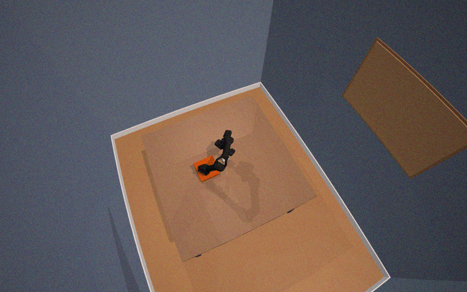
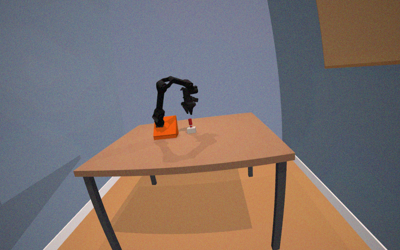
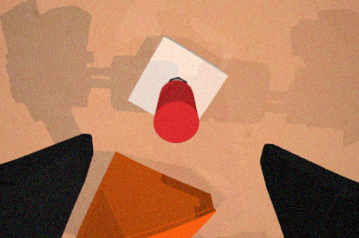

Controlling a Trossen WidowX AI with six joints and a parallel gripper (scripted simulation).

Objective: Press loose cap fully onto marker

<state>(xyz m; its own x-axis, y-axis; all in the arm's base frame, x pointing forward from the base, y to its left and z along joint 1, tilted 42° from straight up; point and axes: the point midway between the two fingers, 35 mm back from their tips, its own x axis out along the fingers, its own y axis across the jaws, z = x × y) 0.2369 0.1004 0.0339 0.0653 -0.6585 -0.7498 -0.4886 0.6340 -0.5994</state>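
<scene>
My gripper tip is 6 cm above the red cap. Round my gripper tip: white holder block 13 cm below.
</scene>
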